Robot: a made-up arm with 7 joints.
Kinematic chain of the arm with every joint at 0, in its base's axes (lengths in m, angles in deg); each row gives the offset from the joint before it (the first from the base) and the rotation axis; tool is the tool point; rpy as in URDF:
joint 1: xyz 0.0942 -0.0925 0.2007 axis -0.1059 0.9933 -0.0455
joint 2: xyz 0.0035 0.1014 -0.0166 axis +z
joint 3: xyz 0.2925 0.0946 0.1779 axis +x
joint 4: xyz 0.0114 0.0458 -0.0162 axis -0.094 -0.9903 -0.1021
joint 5: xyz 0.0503 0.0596 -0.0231 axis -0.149 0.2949 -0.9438
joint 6: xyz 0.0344 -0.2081 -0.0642 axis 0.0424 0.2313 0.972
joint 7: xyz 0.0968 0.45 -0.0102 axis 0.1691 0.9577 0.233
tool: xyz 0.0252 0.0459 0.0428 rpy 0 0 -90
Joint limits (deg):
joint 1: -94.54..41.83
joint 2: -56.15..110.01
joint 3: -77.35..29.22
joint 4: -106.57..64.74
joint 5: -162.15..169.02
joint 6: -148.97..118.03
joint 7: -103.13..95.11
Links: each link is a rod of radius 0.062 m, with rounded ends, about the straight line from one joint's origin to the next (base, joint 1, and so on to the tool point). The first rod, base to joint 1, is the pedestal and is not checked.
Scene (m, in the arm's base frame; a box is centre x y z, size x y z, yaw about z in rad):
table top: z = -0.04
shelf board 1: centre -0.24 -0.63 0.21 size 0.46 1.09 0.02 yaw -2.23
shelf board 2: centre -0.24 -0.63 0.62 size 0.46 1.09 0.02 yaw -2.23
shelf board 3: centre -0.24 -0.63 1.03 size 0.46 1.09 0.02 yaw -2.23
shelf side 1: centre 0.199 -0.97 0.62 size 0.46 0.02 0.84 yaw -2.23
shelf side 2: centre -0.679 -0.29 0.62 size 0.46 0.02 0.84 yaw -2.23
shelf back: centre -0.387 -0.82 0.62 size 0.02 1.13 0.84 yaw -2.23
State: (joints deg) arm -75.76 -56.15 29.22 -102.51 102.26 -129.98 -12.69
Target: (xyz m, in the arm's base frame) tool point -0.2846 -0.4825 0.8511
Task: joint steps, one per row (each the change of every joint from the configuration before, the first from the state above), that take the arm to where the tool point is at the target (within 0.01 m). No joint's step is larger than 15 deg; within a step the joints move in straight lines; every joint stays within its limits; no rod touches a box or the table.
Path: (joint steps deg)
1: -4.16 9.53 0.00 0.11 -4.81 13.80 -1.10
2: -4.16 9.52 0.00 0.10 -4.80 13.79 -1.10
3: -4.16 9.53 0.00 0.11 -4.81 13.80 -1.10
4: 2.17 12.14 -2.78 3.63 3.79 -4.43 0.19
5: 2.18 12.14 -2.79 3.63 3.79 -4.42 0.18
6: 2.18 12.14 -2.78 3.63 3.79 -4.42 0.19
7: 2.18 12.15 -2.78 3.62 3.78 -4.42 0.18
8: 0.19 -11.42 -1.57 0.11 2.89 -7.11 0.68
9: 0.19 -11.43 -1.57 0.11 2.88 -7.10 0.67
10: 0.20 -11.42 -1.57 0.11 2.89 -7.11 0.68
11: 0.19 -11.42 -1.58 0.11 2.88 -7.11 0.67

